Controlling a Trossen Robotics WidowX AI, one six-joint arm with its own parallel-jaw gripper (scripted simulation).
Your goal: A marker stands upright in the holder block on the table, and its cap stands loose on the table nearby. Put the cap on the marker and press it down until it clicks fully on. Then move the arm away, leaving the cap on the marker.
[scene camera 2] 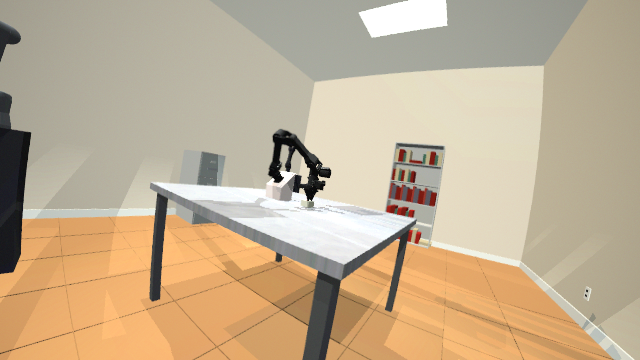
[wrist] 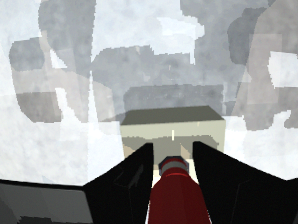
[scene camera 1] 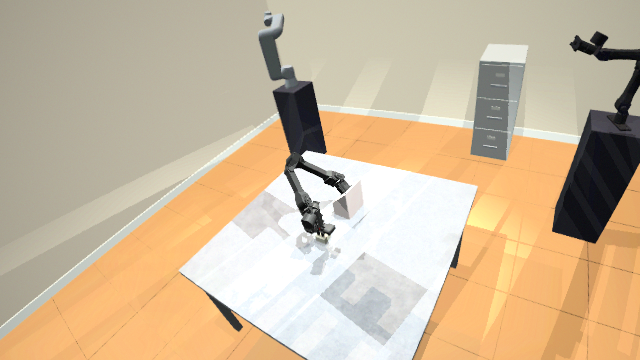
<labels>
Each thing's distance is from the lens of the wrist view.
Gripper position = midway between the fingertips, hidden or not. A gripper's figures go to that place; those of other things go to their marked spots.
gripper (wrist: 172,149): 0.10 m
holder block (wrist: 199,112): 0.12 m
</labels>
